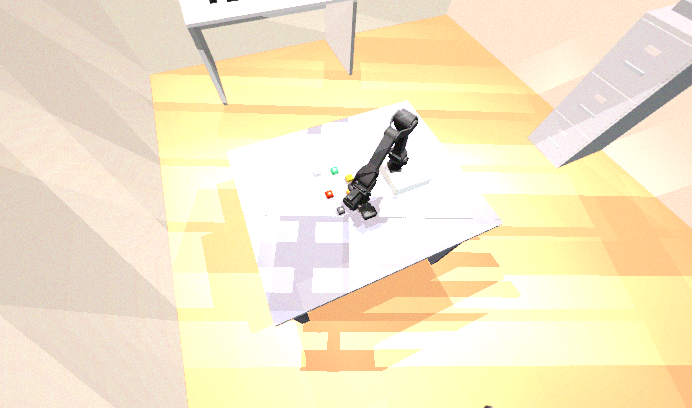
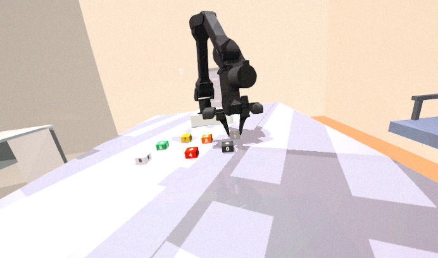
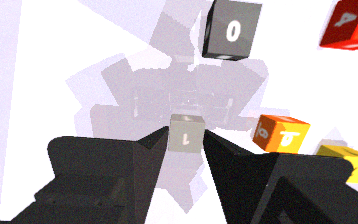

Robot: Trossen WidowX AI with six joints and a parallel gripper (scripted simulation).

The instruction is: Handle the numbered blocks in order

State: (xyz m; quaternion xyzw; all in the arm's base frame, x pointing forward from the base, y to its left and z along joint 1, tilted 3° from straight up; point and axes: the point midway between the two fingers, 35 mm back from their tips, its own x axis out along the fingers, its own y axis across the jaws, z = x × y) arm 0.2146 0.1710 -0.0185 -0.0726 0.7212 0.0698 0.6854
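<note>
Right now the red block is 130 mm ahead of my gripper tip and 100 mm to the right of it. Also, from my gripper tip: yellow block (10 mm ahead, 170 mm to the right); orange block (30 mm ahead, 90 mm to the right); dark grey block (90 mm ahead, 10 mm to the right).
</note>
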